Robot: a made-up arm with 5 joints.
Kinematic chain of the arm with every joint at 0, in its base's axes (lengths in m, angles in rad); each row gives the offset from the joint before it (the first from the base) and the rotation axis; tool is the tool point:
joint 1: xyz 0 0 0.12 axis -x
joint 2: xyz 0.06 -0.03 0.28 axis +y
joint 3: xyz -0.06 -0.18 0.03 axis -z
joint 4: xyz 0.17 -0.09 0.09 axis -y
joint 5: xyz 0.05 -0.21 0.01 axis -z
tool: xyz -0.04 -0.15 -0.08
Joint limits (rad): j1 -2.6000..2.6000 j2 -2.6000..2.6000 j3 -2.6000..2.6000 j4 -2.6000..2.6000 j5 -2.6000..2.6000
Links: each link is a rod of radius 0.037 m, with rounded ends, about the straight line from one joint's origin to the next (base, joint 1, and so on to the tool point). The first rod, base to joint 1, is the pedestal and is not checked.
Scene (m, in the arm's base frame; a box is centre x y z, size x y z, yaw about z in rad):
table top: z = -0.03
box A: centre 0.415 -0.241 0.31 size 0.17 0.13 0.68 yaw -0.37
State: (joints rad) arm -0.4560 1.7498 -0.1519 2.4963 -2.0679
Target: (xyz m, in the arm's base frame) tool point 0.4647 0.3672 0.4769
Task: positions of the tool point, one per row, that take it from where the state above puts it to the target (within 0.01 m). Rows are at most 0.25 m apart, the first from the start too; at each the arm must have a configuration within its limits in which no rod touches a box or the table.
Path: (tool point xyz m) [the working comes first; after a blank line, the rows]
Joints at the target: 1.4898 2.1220 1.2529 2.6000 -2.0027
Straight joint move there: touches box A.

1: 0.3685 -0.5481 0.2585
2: 0.3882 -0.5271 0.4532
3: 0.4042 -0.4247 0.6465
4: 0.4150 -0.2410 0.8010
5: 0.4390 -0.0319 0.7943
6: 0.4561 0.1486 0.7245
7: 0.4648 0.2836 0.6113
8: 0.4647 0.3672 0.4769

